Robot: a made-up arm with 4 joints. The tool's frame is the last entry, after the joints.
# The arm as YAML. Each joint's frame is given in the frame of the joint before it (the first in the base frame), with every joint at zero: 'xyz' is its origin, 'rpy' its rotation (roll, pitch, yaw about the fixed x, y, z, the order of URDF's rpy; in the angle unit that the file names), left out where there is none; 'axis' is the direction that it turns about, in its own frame. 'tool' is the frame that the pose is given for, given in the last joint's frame.
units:
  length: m
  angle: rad
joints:
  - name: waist
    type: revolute
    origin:
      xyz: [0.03, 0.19, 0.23]
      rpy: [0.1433, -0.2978, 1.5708]
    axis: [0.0, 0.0, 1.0]
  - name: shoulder
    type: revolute
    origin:
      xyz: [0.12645, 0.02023, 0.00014]
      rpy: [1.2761, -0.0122, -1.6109]
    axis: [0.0, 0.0, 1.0]
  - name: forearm
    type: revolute
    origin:
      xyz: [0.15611, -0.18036, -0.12]
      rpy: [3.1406, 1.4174, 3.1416]
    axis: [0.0, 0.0, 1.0]
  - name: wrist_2
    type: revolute
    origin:
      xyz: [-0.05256, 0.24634, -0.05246]
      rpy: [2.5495, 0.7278, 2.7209]
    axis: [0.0, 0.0, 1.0]
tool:
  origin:
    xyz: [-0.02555, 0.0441, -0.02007]
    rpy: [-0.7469, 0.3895, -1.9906]
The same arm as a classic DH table. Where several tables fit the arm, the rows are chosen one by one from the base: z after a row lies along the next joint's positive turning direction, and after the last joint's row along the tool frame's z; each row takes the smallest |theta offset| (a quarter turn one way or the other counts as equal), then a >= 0, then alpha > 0; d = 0 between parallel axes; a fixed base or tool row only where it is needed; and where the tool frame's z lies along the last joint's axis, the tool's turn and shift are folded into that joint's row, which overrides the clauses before.
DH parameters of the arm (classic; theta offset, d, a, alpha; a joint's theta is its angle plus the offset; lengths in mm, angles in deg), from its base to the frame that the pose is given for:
base (fixed): 26.18 689.8 110.8 18.88
waist: -27.46 -447.8 -25.7 73.12
shoulder: -89.21 -227 180.5 -98.79
forearm: 21.22 137 -248.7 -128.28
wrist_2: -14.29 76.9 -11.9 -47.25
tool (fixed): 31.14 -67.5 0 0

